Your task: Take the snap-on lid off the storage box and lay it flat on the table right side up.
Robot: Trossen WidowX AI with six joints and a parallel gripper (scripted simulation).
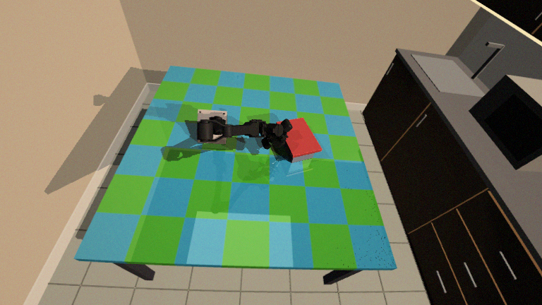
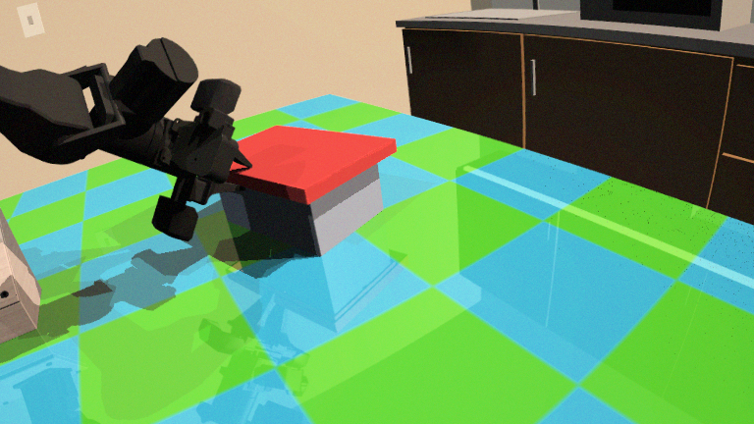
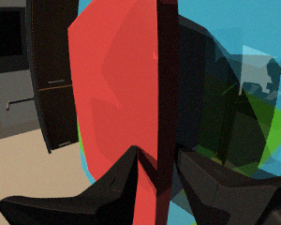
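Now: the red lid 70 mm ahead of my gripper tip and 30 mm to the left of it. The rest, counted from my gripper tip: grey storage box 70 mm ahead, 30 mm to the left, 40 mm below.
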